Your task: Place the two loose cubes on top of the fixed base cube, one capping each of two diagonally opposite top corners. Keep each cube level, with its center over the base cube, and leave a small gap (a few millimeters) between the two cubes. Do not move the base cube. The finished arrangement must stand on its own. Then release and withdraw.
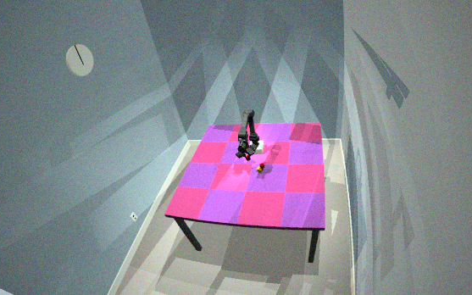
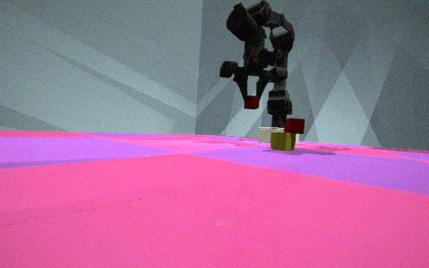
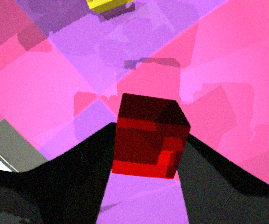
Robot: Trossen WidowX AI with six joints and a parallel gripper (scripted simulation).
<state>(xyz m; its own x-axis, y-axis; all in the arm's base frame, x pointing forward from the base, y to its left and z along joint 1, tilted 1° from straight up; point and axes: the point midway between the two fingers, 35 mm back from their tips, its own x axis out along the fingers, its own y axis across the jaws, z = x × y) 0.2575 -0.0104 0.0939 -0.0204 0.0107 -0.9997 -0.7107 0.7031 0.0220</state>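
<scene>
The yellow cube lies 30 mm ahead of my gripper tip, 100 mm to the left of it and 100 mm below it.
</scene>
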